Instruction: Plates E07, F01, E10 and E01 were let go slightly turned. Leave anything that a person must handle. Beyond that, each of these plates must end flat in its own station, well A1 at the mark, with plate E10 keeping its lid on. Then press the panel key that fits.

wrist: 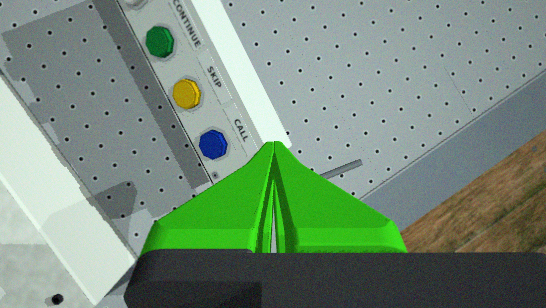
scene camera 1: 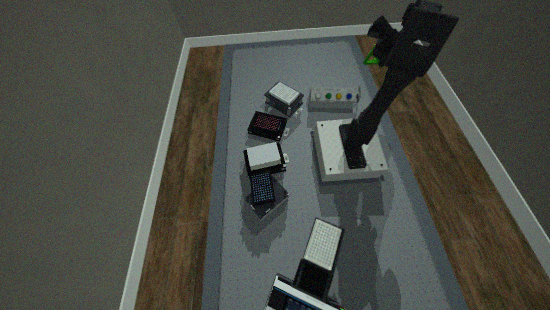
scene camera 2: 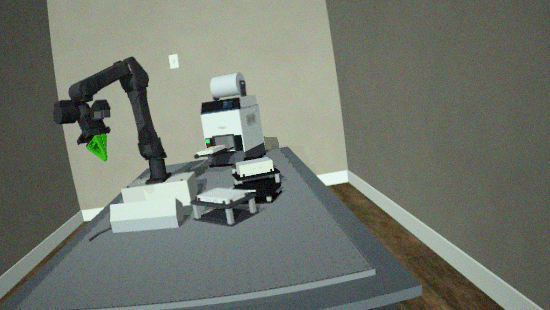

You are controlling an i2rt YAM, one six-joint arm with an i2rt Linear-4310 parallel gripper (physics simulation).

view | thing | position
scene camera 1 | blue-welled plate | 262,189
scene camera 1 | silver plate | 323,242
